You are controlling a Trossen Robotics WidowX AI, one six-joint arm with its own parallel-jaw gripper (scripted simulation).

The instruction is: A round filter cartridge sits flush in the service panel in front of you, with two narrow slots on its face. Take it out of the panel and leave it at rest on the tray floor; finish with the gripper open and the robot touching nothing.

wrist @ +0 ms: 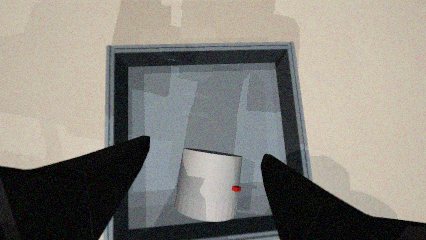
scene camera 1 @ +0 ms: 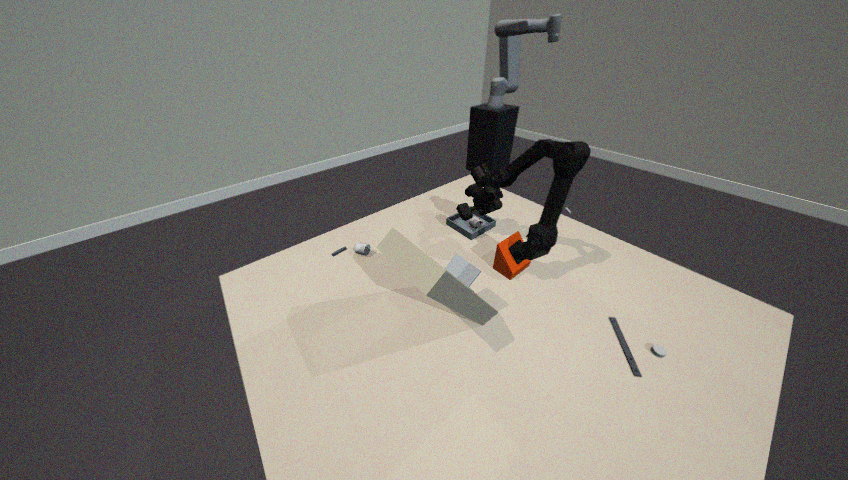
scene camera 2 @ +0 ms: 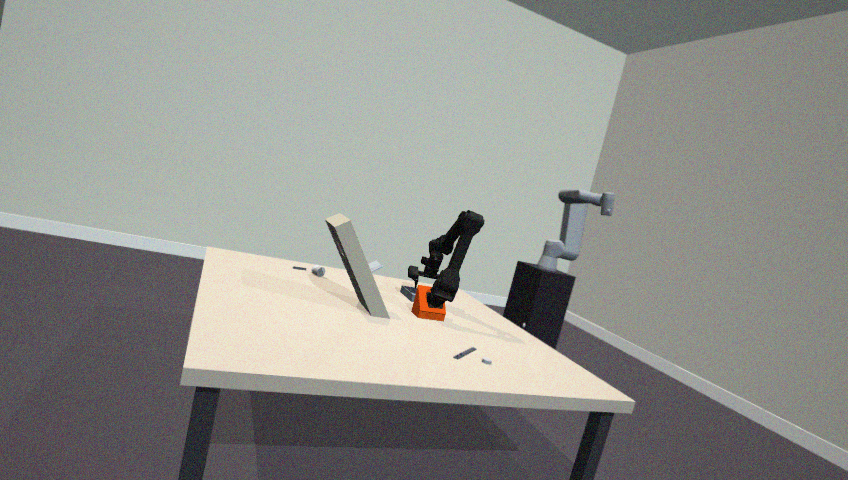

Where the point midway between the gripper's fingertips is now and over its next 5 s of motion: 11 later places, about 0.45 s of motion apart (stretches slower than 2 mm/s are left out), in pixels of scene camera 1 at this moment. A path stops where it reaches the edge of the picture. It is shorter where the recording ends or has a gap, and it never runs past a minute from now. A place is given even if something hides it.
The gripper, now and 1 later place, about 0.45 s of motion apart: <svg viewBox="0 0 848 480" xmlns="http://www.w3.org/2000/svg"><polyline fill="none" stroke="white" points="472,217 473,205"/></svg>
